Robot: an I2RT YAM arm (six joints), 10 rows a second.
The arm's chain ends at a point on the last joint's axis. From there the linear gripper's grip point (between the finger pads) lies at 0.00 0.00 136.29 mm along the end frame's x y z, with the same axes.
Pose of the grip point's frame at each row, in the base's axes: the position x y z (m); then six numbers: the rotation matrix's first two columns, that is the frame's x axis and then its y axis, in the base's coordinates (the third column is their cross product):
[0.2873, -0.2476, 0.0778, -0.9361, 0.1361, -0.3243, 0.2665, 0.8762, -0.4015]
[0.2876, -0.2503, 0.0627, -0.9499, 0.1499, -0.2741, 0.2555, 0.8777, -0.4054]
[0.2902, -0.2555, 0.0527, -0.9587, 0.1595, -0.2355, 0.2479, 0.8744, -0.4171]
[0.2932, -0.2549, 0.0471, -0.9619, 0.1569, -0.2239, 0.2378, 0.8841, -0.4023]
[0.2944, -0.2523, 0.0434, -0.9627, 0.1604, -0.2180, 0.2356, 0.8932, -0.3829]
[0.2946, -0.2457, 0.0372, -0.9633, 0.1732, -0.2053, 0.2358, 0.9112, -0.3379]
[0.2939, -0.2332, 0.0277, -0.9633, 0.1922, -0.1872, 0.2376, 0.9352, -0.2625]
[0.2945, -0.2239, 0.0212, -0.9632, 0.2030, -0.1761, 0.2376, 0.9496, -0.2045]
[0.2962, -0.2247, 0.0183, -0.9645, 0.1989, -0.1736, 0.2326, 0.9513, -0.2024]
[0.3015, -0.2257, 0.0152, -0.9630, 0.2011, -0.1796, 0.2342, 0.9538, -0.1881]
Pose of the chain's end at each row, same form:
[0.2560, -0.1846, 0.1945, -0.9361, 0.1361, -0.3243, 0.2665, 0.8762, -0.4015]
[0.2631, -0.1883, 0.1815, -0.9499, 0.1499, -0.2741, 0.2555, 0.8777, -0.4054]
[0.2712, -0.1930, 0.1723, -0.9587, 0.1595, -0.2355, 0.2479, 0.8744, -0.4171]
[0.2748, -0.1949, 0.1681, -0.9619, 0.1569, -0.2239, 0.2378, 0.8841, -0.4023]
[0.2762, -0.1951, 0.1657, -0.9627, 0.1604, -0.2180, 0.2356, 0.8932, -0.3829]
[0.2771, -0.1947, 0.1624, -0.9633, 0.1732, -0.2053, 0.2358, 0.9112, -0.3379]
[0.2769, -0.1927, 0.1567, -0.9633, 0.1922, -0.1872, 0.2376, 0.9352, -0.2625]
[0.2774, -0.1914, 0.1524, -0.9632, 0.2030, -0.1761, 0.2376, 0.9496, -0.2045]
[0.2792, -0.1926, 0.1497, -0.9645, 0.1989, -0.1736, 0.2326, 0.9513, -0.2024]
[0.2833, -0.1953, 0.1468, -0.9630, 0.2011, -0.1796, 0.2342, 0.9538, -0.1881]

